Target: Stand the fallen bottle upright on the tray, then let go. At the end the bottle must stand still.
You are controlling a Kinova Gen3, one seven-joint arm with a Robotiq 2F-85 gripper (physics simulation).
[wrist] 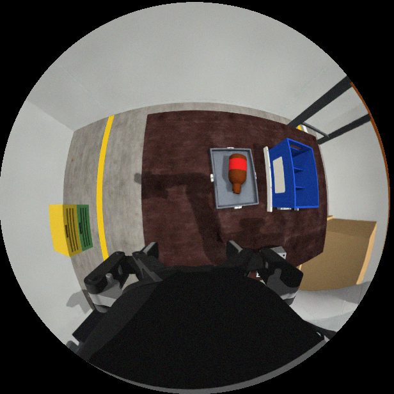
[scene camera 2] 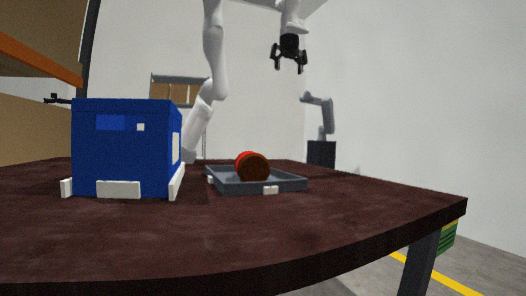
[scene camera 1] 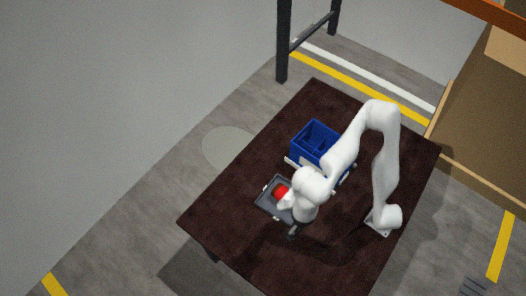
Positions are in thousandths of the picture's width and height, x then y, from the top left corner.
Scene:
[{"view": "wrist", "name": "gripper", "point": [489, 633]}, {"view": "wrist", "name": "grey tray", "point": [570, 501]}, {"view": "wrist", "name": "blue divided crate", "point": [747, 463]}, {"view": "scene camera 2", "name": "gripper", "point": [550, 245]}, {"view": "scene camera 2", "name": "grey tray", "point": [429, 603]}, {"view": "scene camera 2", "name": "blue divided crate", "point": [201, 492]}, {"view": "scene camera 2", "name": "brown bottle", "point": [476, 562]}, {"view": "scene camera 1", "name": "grey tray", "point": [505, 681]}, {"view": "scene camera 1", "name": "blue divided crate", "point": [583, 512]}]

